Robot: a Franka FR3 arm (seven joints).
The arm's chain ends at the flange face. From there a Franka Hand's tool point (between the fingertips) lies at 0.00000 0.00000 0.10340 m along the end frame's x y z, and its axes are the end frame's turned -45 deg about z.
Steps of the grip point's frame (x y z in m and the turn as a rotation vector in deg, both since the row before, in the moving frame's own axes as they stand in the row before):
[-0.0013, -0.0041, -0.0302, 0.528, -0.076, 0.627]
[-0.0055, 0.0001, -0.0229, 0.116, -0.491, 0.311]
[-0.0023, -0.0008, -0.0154, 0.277, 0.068, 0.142]
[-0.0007, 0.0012, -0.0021, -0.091, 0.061, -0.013]
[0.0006, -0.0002, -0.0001, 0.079, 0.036, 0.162]
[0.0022, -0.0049, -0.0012, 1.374, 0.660, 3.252]
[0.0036, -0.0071, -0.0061, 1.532, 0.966, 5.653]
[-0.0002, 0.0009, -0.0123, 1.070, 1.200, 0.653]
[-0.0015, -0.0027, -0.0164, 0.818, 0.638, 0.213]
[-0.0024, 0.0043, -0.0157, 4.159, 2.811, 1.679]
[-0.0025, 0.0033, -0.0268, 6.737, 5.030, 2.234]
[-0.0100, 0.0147, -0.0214, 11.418, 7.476, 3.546]
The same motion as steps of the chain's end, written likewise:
[-0.0031, -0.0014, -0.0302, 0.320, -0.427, 0.627]
[-0.0030, 0.0035, -0.0229, -0.265, -0.429, 0.311]
[-0.0019, 0.0015, -0.0154, 0.244, -0.148, 0.142]
[0.0002, 0.0013, -0.0021, -0.021, 0.107, -0.013]
[0.0003, -0.0004, -0.0001, 0.081, -0.030, 0.162]
[-0.0011, -0.0024, -0.0012, 1.438, -0.505, 3.252]
[-0.0019, -0.0043, -0.0060, 1.766, -0.400, 5.653]
[0.0003, 0.0037, -0.0123, 1.605, 0.092, 0.653]
[-0.0027, 0.0010, -0.0164, 1.030, -0.127, 0.213]
[0.0029, 0.0136, -0.0153, 4.929, -0.953, 1.679]
[0.0024, 0.0191, -0.0257, 8.321, -1.207, 2.234]
[0.0076, 0.0415, -0.0185, 13.360, -2.787, 3.546]

